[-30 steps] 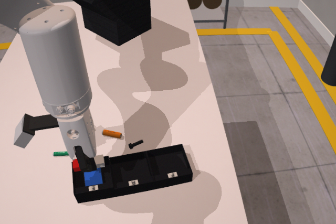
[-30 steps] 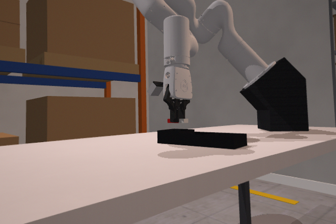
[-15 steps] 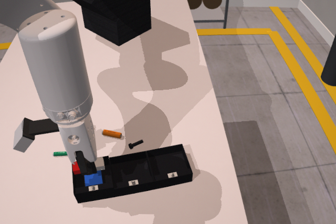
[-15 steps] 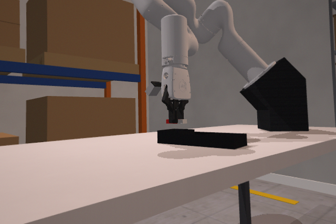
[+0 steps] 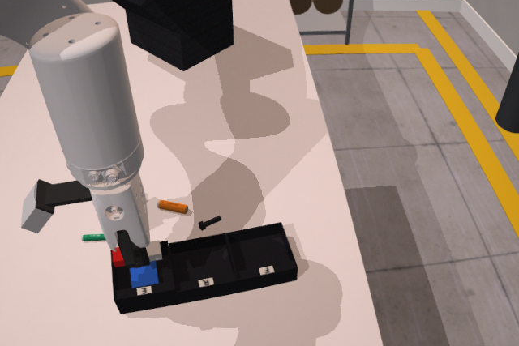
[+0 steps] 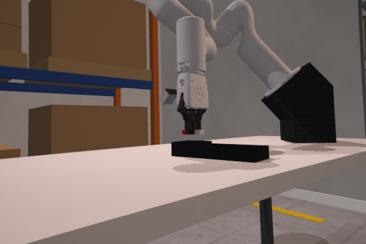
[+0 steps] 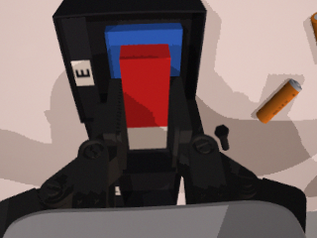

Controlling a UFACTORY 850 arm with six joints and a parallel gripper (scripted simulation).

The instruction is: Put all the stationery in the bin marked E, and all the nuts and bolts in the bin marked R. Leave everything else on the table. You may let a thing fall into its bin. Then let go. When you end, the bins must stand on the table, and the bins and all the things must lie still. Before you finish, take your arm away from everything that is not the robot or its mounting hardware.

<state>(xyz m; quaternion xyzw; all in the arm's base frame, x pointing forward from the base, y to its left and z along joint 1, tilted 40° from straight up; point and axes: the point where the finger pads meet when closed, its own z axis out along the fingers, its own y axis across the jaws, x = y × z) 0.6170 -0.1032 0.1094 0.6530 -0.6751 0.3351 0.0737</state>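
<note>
The blue block is 7 cm below my hand. From my hand the other things lie so: green battery: 10 cm behind, 8 cm below, 6 cm to the right; black three-compartment tray: 8 cm to the left, 6 cm below, 2 cm ahead; eraser: 2 cm below, 1 cm to the left.
</note>
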